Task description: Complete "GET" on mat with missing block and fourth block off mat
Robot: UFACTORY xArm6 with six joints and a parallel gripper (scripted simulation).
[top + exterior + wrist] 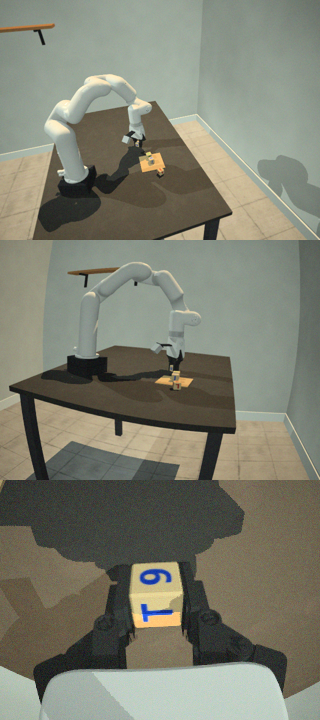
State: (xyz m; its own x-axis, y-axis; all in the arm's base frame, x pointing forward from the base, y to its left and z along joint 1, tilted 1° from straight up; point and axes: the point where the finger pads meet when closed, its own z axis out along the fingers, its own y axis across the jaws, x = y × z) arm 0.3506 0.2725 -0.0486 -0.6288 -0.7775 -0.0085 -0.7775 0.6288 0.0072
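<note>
The mat is 70 mm ahead of my hand, 190 mm to the right of it and 20 mm below it. Also, from my hand: block 110 mm ahead, 290 mm to the right, 10 mm below.
</note>
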